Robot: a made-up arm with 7 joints.
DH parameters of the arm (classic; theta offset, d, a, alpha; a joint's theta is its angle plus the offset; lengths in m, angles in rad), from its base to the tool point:
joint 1: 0 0.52 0 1.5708
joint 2: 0 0.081 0 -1.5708
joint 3: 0 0.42 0.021 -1.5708
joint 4: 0 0.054 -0.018 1.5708
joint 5: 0 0.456 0 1.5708
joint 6: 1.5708 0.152 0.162 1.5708
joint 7: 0 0.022 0 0
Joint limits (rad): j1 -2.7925..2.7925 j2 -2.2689..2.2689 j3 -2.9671..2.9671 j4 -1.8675..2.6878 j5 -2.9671..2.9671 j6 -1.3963..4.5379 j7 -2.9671..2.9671
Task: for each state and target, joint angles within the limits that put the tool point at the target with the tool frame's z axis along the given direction. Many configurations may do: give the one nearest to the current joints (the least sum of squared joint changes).
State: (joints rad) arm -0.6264 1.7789 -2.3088 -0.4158 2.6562 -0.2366 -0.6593
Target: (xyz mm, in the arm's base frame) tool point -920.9 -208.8 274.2 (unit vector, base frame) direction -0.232 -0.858 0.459
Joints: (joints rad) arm 0.1770 2.2589 -2.9053 -0.9626 1.8073 0.3274 -0.6593
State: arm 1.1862 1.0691 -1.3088 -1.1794 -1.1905 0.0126 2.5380
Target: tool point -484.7 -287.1 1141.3 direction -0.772 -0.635 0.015
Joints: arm 1.2790 0.9546 -1.8892 -0.7721 -1.2510 0.8612 2.5380
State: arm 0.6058 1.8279 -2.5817 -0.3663 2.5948 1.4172 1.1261
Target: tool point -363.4 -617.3 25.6 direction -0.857 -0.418 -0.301
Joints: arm 1.0795 2.2689 -2.4255 -0.7425 2.0010 1.8455 1.1261
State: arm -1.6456 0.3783 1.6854 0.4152 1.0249 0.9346 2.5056
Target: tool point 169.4 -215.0 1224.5 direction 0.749 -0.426 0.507
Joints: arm -1.7358 0.4145 0.8323 1.1382 1.2106 1.3637 2.5056
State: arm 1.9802 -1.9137 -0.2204 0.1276 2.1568 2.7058 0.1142
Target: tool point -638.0 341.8 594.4 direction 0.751 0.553 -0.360
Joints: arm 2.5807 -1.2092 -0.1885 0.1419 2.0617 3.5419 0.1142
